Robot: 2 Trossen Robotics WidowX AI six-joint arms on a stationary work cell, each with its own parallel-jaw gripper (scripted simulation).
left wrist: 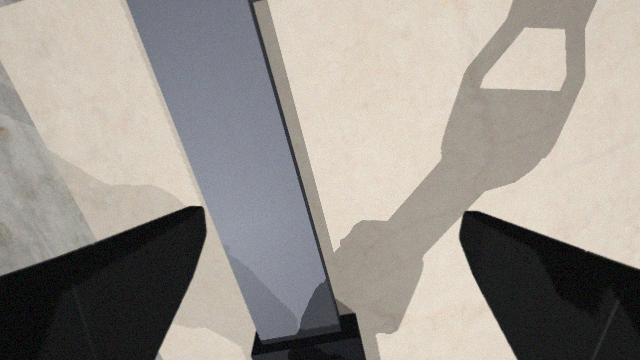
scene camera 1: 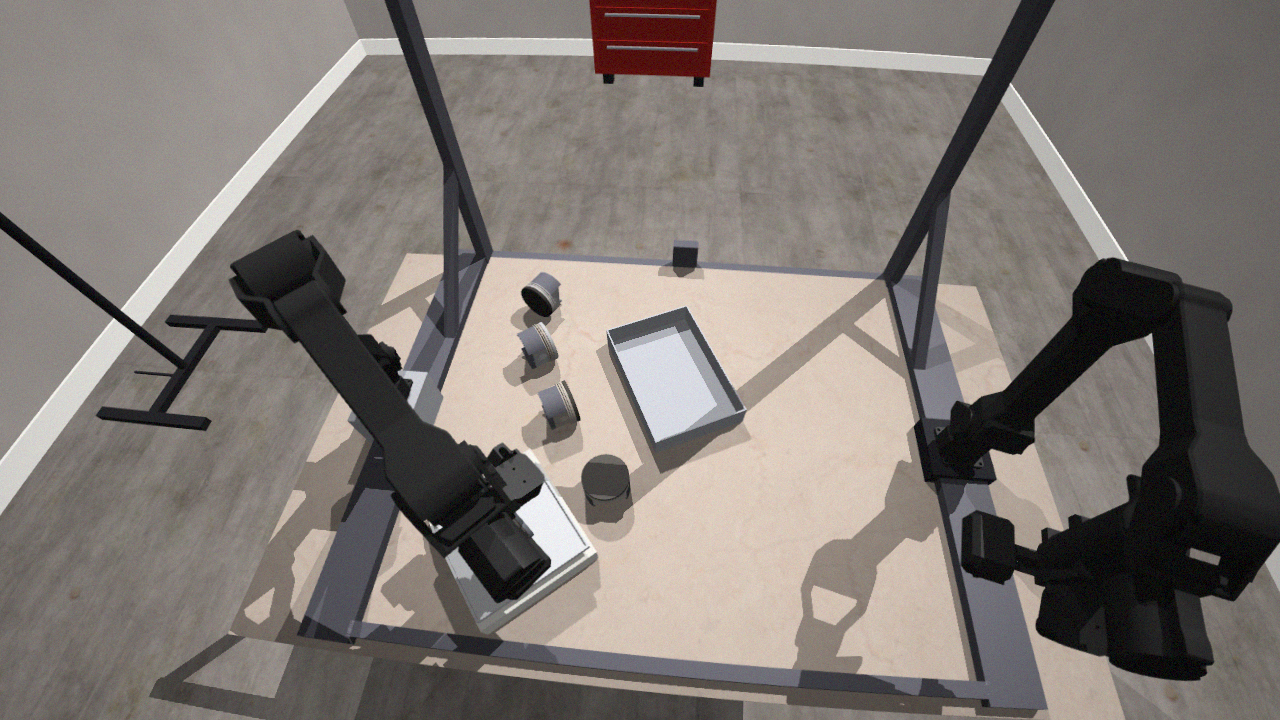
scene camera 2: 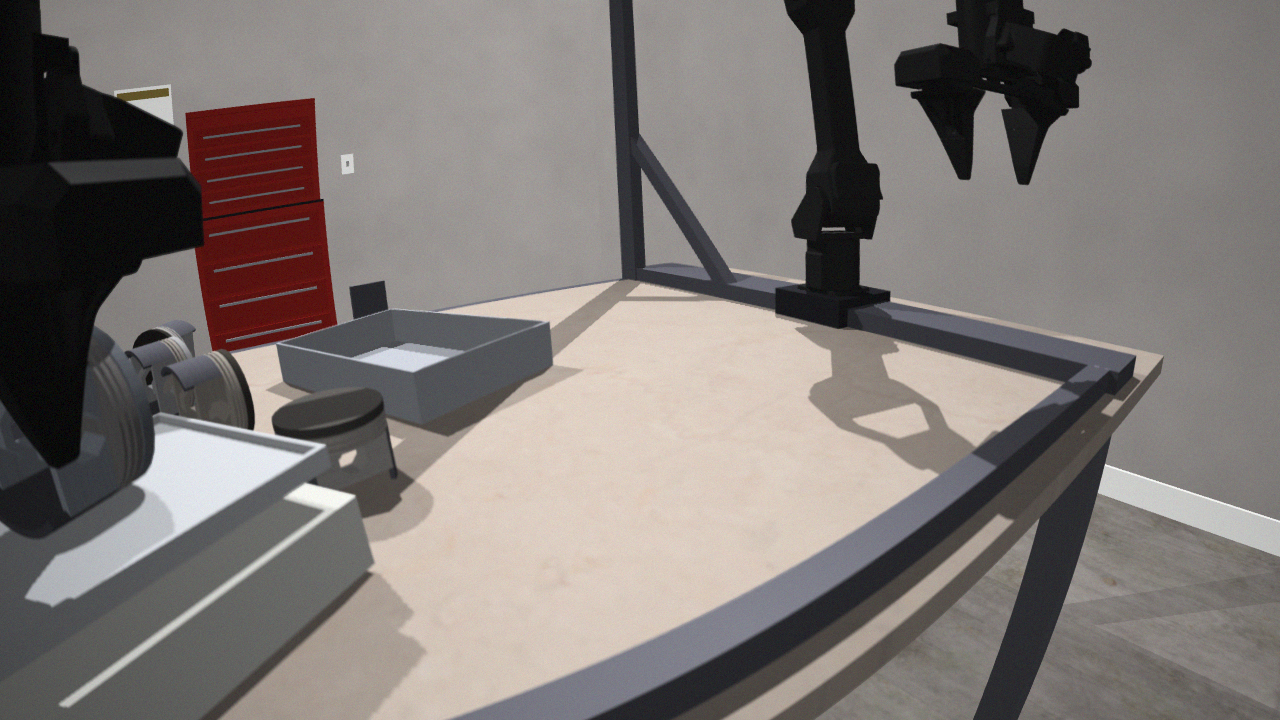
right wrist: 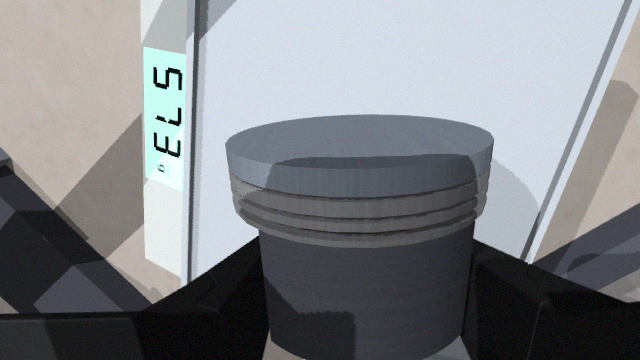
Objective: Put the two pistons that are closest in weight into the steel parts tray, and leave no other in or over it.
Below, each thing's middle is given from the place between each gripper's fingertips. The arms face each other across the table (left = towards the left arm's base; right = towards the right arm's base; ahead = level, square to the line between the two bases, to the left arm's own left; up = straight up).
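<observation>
Scale pan (scene camera 2: 206, 479): my right hand 10 mm to the right of it, 10 mm past it, 70 mm above it. Scale (scene camera 2: 190, 638): 20 mm behind my right hand, 90 mm below. Steel parts tray (scene camera 2: 507, 350): 220 mm to the left of my right hand, 320 mm behind, 120 mm below.
Steel parts tray: 350 mm behind my left hand, 400 mm to the right, 190 mm below. Scale pan: 40 mm behind my left hand, 610 mm to the right, 150 mm below. Scale: 50 mm behind my left hand, 620 mm to the right, 160 mm below. Going by their middles, steel parts tray nearest to my left hand of the things named here.
</observation>
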